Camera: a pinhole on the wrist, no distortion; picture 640 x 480 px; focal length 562.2 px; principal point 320.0 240.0 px. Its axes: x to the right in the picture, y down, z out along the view. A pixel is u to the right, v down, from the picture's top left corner.
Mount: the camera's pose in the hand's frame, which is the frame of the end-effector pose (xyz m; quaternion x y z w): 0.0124 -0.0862 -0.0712 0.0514 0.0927 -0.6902 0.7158
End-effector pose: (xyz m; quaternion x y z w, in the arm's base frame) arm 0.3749 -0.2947 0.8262 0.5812 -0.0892 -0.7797 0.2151
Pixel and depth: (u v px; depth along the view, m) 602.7 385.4 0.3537
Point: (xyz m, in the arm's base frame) 0.0482 -0.0859 0.6571
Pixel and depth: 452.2 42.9 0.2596
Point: 0.1767 -0.1074 0.8541
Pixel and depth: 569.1 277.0 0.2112
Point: 0.2051 -0.1301 0.7397
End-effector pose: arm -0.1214 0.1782 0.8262 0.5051 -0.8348 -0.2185 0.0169
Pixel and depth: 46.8 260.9 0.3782
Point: -0.2415 0.2642 0.5216
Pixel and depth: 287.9 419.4 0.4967
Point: -0.1949 0.0910 0.3577
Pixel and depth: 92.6 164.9 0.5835
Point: -0.2608 0.4104 0.3438
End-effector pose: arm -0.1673 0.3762 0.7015 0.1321 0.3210 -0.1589 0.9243
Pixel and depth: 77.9 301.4 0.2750
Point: -0.0137 0.2660 0.8296
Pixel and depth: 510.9 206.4 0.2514
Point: -0.1523 0.1161 0.7801
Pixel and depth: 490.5 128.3 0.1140
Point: -0.2044 0.2331 0.7085
